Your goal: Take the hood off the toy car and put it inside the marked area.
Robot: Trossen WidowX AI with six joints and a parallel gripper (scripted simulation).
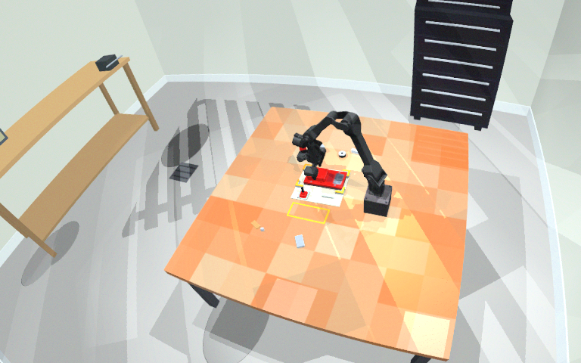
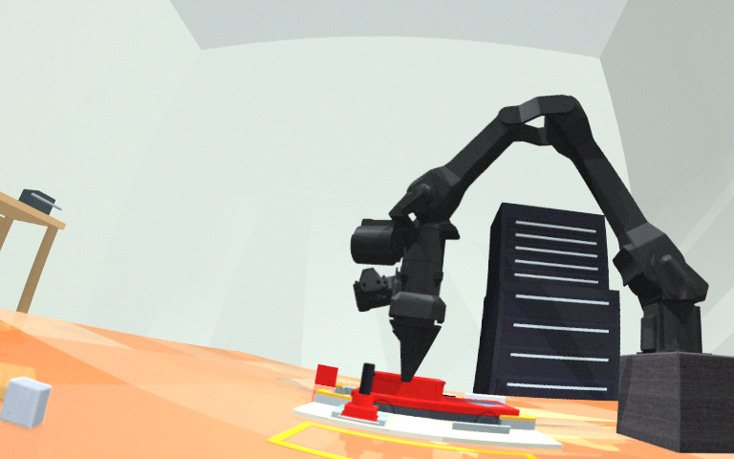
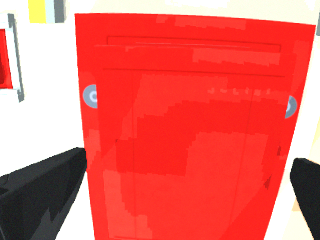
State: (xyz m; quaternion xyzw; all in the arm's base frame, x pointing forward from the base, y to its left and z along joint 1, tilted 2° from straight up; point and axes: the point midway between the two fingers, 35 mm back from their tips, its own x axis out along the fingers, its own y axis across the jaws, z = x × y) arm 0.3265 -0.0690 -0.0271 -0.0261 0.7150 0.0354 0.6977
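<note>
The hood is right at my gripper tip. From my gripper tip the other things lie so: grey block 38 cm to the left, 6 cm behind, 4 cm below; then tan piece 36 cm to the left, 18 cm ahead, 4 cm below.
</note>
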